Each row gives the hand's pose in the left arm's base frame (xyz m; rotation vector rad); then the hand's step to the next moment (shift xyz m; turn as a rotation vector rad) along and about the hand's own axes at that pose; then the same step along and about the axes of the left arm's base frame.
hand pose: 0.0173 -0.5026 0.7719 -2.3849 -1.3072 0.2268
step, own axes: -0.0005 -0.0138 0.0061 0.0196 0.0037 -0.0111
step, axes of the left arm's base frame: -0.0129 0.0078 0.0004 0.0172 0.0116 0.0095
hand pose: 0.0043 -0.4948 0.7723 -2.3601 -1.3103 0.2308
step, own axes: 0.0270 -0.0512 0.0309 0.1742 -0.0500 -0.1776
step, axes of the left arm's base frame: -0.0354 0.0552 -0.0033 0.1168 0.1185 0.1916
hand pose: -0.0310 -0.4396 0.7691 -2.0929 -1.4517 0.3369
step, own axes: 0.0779 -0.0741 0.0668 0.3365 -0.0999 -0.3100
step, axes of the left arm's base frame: -0.0614 0.1106 -0.0027 0.2064 0.2398 0.3453
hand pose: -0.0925 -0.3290 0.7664 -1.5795 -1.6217 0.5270
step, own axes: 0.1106 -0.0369 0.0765 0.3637 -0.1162 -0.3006
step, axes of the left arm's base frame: -0.0718 0.1191 0.0100 0.1914 0.2659 0.3589
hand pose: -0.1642 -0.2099 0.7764 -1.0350 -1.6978 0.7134
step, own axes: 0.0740 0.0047 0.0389 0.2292 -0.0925 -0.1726
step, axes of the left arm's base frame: -0.0463 0.0681 0.0152 0.0989 0.1588 0.2364
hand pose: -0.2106 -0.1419 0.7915 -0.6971 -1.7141 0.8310
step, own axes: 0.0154 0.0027 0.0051 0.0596 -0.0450 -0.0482
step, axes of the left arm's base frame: -0.0089 0.0127 0.0053 0.0278 0.0296 0.0791
